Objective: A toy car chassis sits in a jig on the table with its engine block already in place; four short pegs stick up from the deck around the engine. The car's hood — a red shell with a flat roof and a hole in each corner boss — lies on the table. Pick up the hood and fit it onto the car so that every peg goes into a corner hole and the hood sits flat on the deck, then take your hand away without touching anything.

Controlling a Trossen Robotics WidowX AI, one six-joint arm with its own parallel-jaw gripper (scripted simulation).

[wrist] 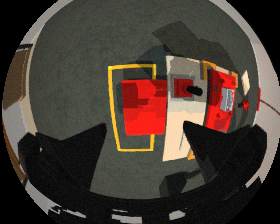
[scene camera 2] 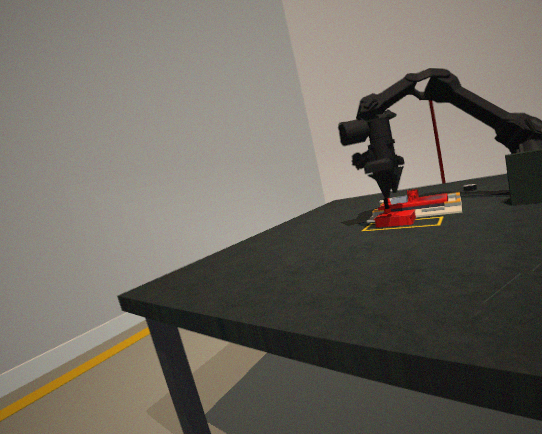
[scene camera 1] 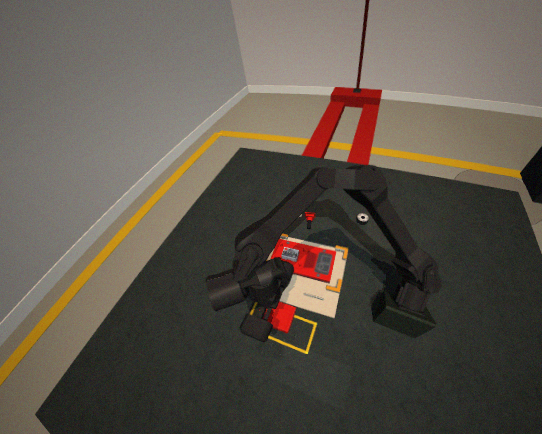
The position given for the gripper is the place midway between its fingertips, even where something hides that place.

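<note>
A red hood (wrist: pixel 144 100) is part of the scene, as is a beige jig plate (scene camera 1: pixel 302 292), (wrist: pixel 179 109). The robot's gripper (scene camera 2: pixel 391 195), (scene camera 1: pixel 273 308), (wrist: pixel 145 126) holds nothing and is open.
</note>
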